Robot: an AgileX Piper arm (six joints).
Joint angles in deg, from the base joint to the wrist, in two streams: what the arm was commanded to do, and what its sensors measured. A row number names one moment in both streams.
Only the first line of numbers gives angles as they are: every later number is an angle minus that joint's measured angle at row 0.
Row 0, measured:
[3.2, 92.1, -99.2, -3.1, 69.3, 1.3]
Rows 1 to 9, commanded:
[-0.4, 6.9, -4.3, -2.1, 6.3, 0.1]
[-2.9, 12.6, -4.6, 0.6, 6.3, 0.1]
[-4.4, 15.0, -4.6, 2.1, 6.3, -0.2]
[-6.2, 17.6, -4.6, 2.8, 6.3, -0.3]
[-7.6, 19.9, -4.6, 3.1, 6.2, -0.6]
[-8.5, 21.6, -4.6, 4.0, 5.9, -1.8]
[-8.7, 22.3, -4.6, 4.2, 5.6, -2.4]
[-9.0, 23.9, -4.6, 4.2, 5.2, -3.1]
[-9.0, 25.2, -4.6, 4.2, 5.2, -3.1]
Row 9, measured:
[-8.9, 23.6, -4.3, 3.5, 0.1, -2.2]
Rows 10 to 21, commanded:
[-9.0, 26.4, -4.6, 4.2, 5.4, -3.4]
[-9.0, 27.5, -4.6, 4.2, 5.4, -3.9]
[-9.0, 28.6, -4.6, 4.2, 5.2, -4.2]
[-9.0, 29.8, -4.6, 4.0, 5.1, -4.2]
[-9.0, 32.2, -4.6, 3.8, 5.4, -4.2]
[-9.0, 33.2, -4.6, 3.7, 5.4, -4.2]
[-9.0, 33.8, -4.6, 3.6, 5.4, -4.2]
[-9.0, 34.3, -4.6, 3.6, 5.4, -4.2]
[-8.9, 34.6, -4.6, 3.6, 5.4, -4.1]
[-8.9, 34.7, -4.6, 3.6, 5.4, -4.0]
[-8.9, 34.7, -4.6, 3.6, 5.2, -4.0]
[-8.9, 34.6, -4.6, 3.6, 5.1, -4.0]
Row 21, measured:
[-8.9, 34.5, -4.6, 3.8, 0.4, -3.6]
